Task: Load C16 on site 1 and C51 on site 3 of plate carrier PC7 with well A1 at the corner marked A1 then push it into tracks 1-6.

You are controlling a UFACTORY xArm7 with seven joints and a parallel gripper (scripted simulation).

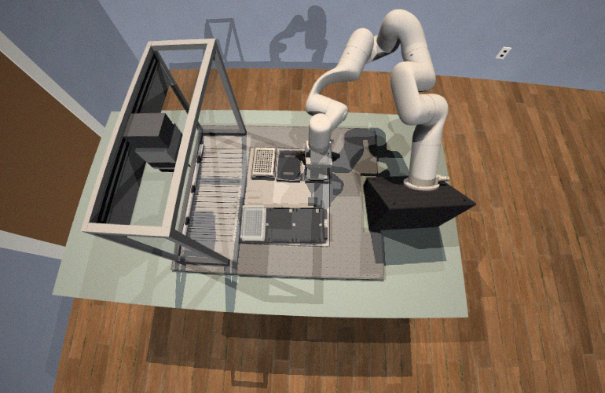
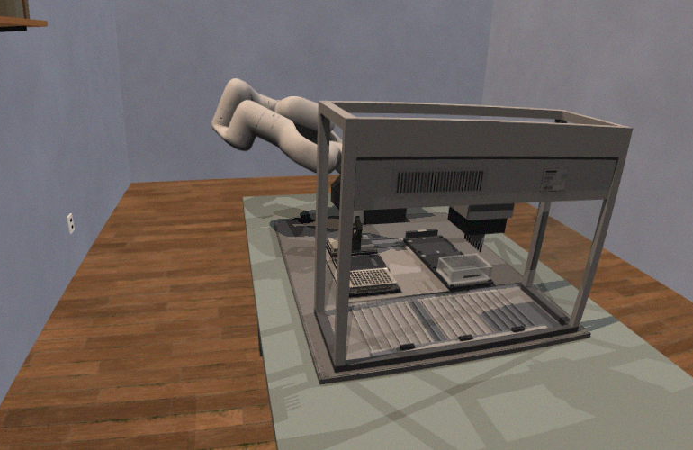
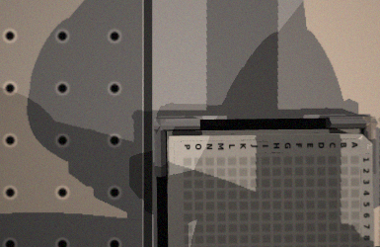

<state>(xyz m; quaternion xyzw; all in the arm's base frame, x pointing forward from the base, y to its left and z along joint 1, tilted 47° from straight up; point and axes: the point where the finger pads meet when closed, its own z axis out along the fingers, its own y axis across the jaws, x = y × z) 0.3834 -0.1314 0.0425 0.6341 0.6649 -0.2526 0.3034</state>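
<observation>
Right now the dark nest S1 is 20 mm below my hand. Round my hand: nest S2: 120 mm ahead, 20 mm below; dark plate carrier PC7: 250 mm to the left, 130 mm ahead, 10 mm below.
</observation>
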